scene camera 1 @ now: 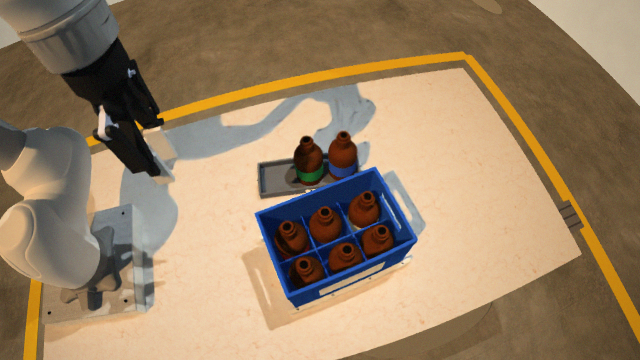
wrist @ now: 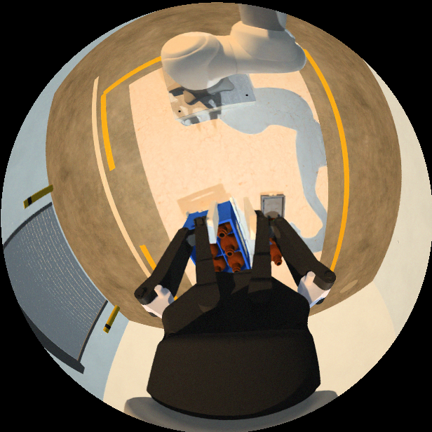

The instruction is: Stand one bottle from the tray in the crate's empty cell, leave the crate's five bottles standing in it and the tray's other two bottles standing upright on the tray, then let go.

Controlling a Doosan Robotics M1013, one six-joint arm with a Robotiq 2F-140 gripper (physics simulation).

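Frame: origin at the arm's base, x ahead, y left, z up, level; metres.
Where they show: gripper, fingertip midpoint: (scene camera 1: 168,168); arm's base at its link origin: (scene camera 1: 88,264).
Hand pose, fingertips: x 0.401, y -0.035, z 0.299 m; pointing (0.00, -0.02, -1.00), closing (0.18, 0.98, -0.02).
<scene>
Things, the pixels of their top centre, and the offset from my fingertips. "pt": a spot on its surface instead.
- blue crate at a spot on its surface: (scene camera 1: 380,184) pt 0.370 m ahead, 0.053 m right, 0.199 m down
- back-left bottle at its top centre: (scene camera 1: 286,226) 0.156 m ahead, 0.073 m right, 0.201 m down
- front-right bottle at its top centre: (scene camera 1: 382,230) 0.329 m ahead, 0.149 m right, 0.201 m down
- grey tray at a spot on its surface: (scene camera 1: 275,179) pt 0.168 m ahead, 0.137 m left, 0.358 m down
- green-banded bottle at its top centre: (scene camera 1: 306,139) 0.262 m ahead, 0.119 m left, 0.204 m down
- blue-banded bottle at its top centre: (scene camera 1: 343,135) 0.348 m ahead, 0.100 m left, 0.204 m down
The blue crate (scene camera 1: 380,184) (wrist: 226,211) stands on the table with an upright brown bottle in every cell, such as the back-left bottle (scene camera 1: 292,241) and the front-right bottle (scene camera 1: 377,242). The grey tray (scene camera 1: 275,179) (wrist: 273,204) lies behind the crate in the scene view. A green-banded bottle (scene camera 1: 309,162) and a blue-banded bottle (scene camera 1: 343,155) stand upright on it; its left part is bare. My gripper (scene camera 1: 162,157) (wrist: 230,207) is partly open and empty, raised left of the tray and crate in the scene view. Its fingers hide parts of the crate and tray in the wrist view.
The robot's base plate (scene camera 1: 117,225) (wrist: 240,92) is at the table's left in the scene view. Yellow floor lines (scene camera 1: 320,77) (wrist: 345,175) run around the table. A grey grated panel (wrist: 50,280) shows at the wrist view's left.
</scene>
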